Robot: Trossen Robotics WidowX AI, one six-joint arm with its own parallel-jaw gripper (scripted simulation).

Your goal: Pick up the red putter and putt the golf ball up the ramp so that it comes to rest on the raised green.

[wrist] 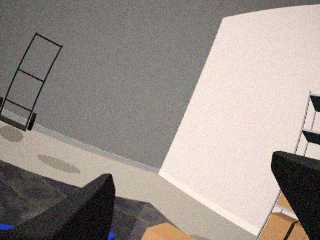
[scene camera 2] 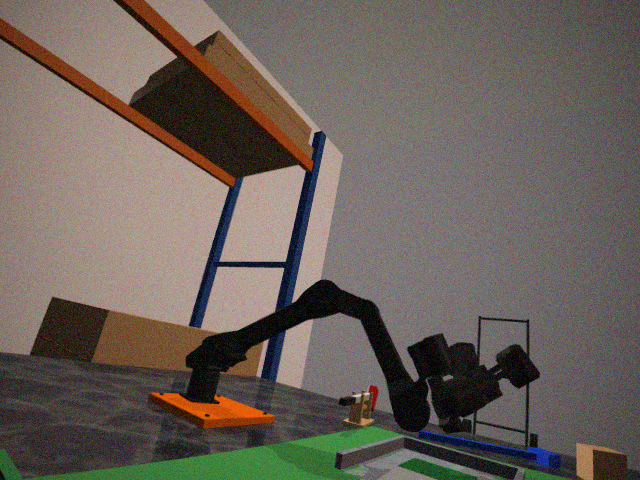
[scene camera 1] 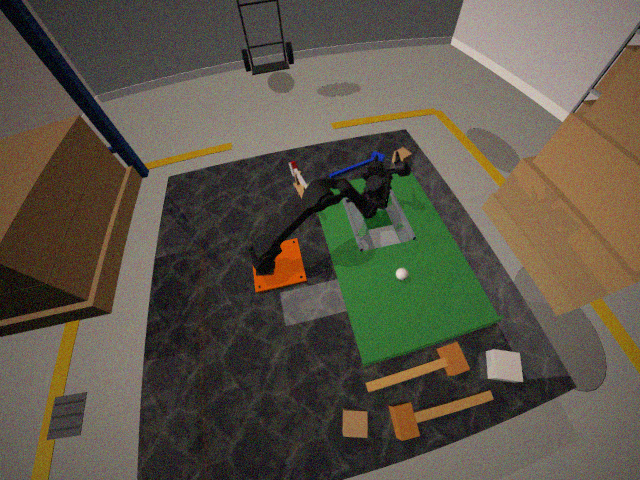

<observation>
The gripper is open, with nothing in its grasp. Further things: a white cube and a green mat.
The gripper is seen too in the wrist view and in scene camera 1.
</observation>
